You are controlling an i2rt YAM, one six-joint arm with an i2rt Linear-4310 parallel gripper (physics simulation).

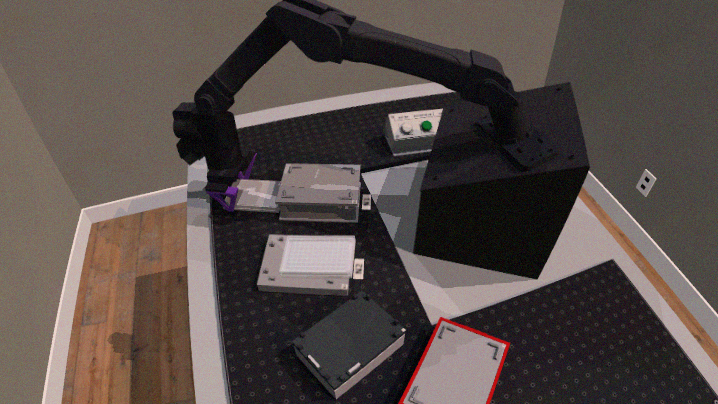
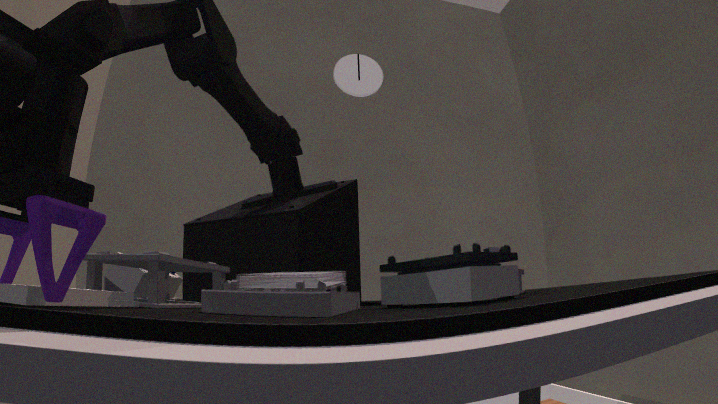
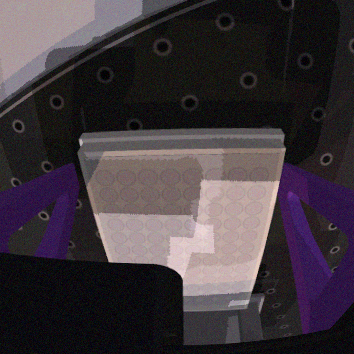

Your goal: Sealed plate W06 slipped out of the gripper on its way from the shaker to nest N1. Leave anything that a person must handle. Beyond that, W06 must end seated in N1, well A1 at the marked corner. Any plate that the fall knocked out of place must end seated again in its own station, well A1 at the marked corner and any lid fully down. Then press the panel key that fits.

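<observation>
Plate W06, pale with round wells, lies flat on the mat at the outer side of the raised nest N1. Its inner end is at N1; whether it reaches under the top is unclear. My gripper is open, its purple fingers low on either side of W06. A clear plate sits on nest N2, toward its right and back edges; pins show at its left and front. The key panel has a white and a green key.
A dark-topped station stands angled in front of N2. A red-bordered pale pad with corner brackets lies to its right. The black arm base stands right of the nests and partly hides the panel. The table edge is close on the left.
</observation>
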